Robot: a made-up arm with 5 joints. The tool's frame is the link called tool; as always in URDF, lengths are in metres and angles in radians.
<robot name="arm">
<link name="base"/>
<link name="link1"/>
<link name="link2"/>
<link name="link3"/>
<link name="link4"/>
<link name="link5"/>
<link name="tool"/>
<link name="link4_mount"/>
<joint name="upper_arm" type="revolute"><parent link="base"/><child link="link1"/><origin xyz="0.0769 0 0.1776" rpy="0 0 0"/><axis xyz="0 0 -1"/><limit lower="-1.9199" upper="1.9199" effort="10" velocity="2"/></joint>
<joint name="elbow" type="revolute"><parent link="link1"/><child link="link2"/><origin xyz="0.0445 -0.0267 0.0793" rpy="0 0 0"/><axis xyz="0 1 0"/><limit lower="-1.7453" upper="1.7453" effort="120" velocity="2.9"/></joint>
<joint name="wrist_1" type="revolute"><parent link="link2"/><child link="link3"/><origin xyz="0.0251 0 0.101" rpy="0 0 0"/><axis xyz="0 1 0"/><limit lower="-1.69" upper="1.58" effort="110" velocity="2"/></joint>
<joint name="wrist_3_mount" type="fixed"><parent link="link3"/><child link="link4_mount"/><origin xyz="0.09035 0 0.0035" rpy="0 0 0"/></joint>
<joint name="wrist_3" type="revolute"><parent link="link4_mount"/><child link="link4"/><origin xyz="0.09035 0 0.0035" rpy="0 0 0"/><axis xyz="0 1 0"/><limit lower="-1.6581" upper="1.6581" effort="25" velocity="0.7"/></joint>
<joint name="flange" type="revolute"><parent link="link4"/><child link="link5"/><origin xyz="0.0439 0.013 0" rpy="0 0 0"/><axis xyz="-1 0 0"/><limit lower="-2.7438" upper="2.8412" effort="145" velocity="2.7"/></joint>
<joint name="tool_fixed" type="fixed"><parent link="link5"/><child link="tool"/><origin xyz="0 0 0" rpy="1.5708 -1.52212 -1.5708"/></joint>
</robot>
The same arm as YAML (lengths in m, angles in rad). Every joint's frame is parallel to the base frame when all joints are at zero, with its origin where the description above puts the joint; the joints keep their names.
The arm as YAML. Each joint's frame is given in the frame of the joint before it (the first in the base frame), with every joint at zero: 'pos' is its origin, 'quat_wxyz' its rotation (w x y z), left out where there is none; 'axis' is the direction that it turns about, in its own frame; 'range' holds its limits. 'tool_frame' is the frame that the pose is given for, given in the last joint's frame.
length_unit: m
angle_unit: rad
joints:
  - joint: upper_arm
    pos: [0.0769, 0.0, 0.1776]
    axis: [0.0, 0.0, -1.0]
    range: [-1.9199, 1.9199]
  - joint: elbow
    pos: [0.0445, -0.0267, 0.0793]
    axis: [0.0, 1.0, 0.0]
    range: [-1.7453, 1.7453]
  - joint: wrist_1
    pos: [0.0251, 0.0, 0.101]
    axis: [0.0, 1.0, 0.0]
    range: [-1.69, 1.58]
  - joint: wrist_3
    pos: [0.1807, 0.0, 0.007]
    axis: [0.0, 1.0, 0.0]
    range: [-1.6581, 1.6581]
  - joint: flange
    pos: [0.0439, 0.013, 0.0]
    axis: [-1.0, 0.0, 0.0]
    range: [-2.7438, 2.8412]
tool_frame:
  pos: [0.0, 0.0, 0.0]
  quat_wxyz: [0.706897, 0.017208, -0.706897, -0.017208]

